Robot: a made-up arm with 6 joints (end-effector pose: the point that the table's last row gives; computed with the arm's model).
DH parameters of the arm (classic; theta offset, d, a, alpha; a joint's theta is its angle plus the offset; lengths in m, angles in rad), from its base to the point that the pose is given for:
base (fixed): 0 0.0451 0 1.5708
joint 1: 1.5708 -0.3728 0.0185 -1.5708
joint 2: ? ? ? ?
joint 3: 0 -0.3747 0.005 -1.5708
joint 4: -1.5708 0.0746 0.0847 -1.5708
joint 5: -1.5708 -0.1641 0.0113 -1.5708
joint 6: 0 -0.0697 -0.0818 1.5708
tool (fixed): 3.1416 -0.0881 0 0
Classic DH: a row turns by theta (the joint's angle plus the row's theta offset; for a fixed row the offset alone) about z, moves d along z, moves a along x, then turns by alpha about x.
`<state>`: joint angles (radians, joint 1 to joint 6).
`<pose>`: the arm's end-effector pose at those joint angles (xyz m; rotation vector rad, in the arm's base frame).
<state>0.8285 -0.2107 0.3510 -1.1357 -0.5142 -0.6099</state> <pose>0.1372 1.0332 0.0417 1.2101 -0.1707 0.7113</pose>
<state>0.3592 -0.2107 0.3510 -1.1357 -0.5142 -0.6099</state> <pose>0.1208 1.0332 -0.0200 1.3437 0.2190 0.4108</pose>
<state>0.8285 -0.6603 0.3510 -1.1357 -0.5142 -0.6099</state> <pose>-0.0833 1.0205 0.2439 1.5494 -0.0796 0.9990</pose>
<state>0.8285 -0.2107 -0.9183 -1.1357 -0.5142 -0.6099</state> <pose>-0.0238 1.0151 -0.0085 1.2885 1.0190 0.0263</pose>
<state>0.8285 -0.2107 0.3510 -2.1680 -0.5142 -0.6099</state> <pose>-0.1186 0.9815 0.1453 1.6480 0.2389 1.6005</pose>
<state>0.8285 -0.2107 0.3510 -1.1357 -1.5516 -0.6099</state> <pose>0.2043 1.0164 0.0457 1.6695 0.5726 -0.0067</pose>
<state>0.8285 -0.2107 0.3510 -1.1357 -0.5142 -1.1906</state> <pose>0.0819 1.0352 0.0006 0.9592 0.3114 1.0316</pose>
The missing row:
joint 2: 0 -0.0761 -0.115 1.5708
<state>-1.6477 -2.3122 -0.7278 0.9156 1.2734 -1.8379</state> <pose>0.0832 0.3025 0.0864 1.0722 1.1192 1.9978</pose>
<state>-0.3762 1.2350 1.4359 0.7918 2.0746 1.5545</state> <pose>-0.0594 0.1920 -0.2983 -0.4412 0.4015 2.6953</pose>
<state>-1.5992 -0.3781 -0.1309 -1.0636 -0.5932 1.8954</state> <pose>-0.0069 0.8128 -0.0243 -0.7543 0.3155 -1.2289</pose>
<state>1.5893 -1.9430 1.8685 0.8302 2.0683 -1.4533</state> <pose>-0.1425 0.5374 0.1675 -0.0575 -0.8409 0.0729</pose>
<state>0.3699 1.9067 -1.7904 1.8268 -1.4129 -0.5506</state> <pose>0.2350 0.1942 0.0825 2.5567 -0.5368 0.9683</pose>
